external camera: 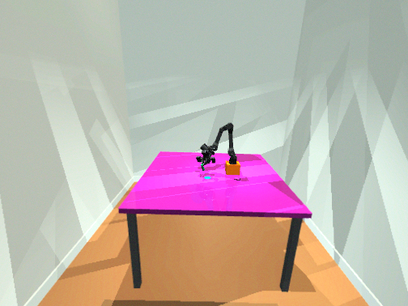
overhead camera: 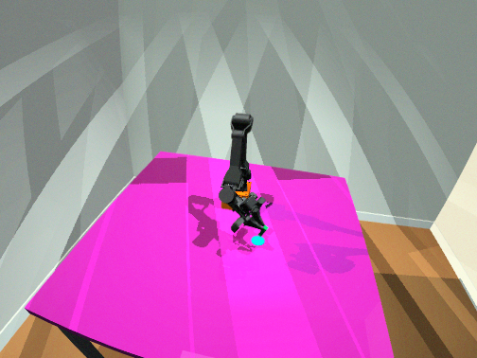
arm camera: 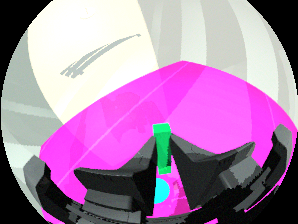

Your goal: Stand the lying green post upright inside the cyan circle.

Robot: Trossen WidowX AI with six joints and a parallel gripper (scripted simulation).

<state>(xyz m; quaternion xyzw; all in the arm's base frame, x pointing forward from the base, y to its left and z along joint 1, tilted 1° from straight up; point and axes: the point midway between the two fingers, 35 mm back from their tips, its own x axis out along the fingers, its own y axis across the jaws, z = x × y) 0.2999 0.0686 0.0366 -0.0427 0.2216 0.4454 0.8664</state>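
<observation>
Right now the cyan circle is 130 mm below my gripper tip, 60 mm behind it and 10 mm to the right of it. The rest, counted from my gripper tip: green post (20 mm below, 10 mm behind).
</observation>
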